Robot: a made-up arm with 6 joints. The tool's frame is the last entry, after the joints.
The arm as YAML. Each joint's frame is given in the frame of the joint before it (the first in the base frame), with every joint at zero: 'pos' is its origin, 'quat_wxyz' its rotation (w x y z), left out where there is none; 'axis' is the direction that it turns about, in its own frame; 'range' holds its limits. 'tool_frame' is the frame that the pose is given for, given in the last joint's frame.
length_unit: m
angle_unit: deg
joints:
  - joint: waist
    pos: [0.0, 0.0, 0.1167]
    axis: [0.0, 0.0, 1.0]
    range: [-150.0, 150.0]
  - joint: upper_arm
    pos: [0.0, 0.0, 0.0]
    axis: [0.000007, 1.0, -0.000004]
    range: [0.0, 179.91]
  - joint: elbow
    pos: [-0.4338, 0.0, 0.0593]
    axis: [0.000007, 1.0, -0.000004]
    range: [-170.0, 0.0]
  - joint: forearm
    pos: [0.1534, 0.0, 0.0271]
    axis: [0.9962, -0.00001, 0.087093]
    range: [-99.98, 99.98]
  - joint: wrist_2
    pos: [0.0, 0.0, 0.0]
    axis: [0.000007, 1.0, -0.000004]
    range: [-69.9, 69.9]
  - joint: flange
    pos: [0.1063, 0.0, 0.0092]
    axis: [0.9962, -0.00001, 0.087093]
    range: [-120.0, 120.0]
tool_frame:
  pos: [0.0, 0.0, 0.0]
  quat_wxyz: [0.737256, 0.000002, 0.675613, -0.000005]
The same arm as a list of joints. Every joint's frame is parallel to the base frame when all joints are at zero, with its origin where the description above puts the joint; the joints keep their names.
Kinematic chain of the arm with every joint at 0, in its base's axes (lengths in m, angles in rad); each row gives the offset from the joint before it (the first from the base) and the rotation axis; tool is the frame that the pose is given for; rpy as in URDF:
waist: xyz 0 0 0.1167 axis +z
upper_arm: xyz 0 0 0 axis +y
elbow: xyz -0.4338 0 0.0593 axis +y
forearm: xyz 0.1534 0 0.0271 axis 0.9962 0 0.0871
wrist_2: xyz 0 0 0 axis +y
flange: xyz 0.1063 0 0.0092 axis 0.9962 0 0.0871
tool: xyz 0 0 0 rpy 0 1.4836 -0.0001
Joint limits (rad, base to tool): -2.618..2.618 0..3.14 -2.9671..0 -1.745..1.745 -1.22..1.22 -2.0944..2.0944

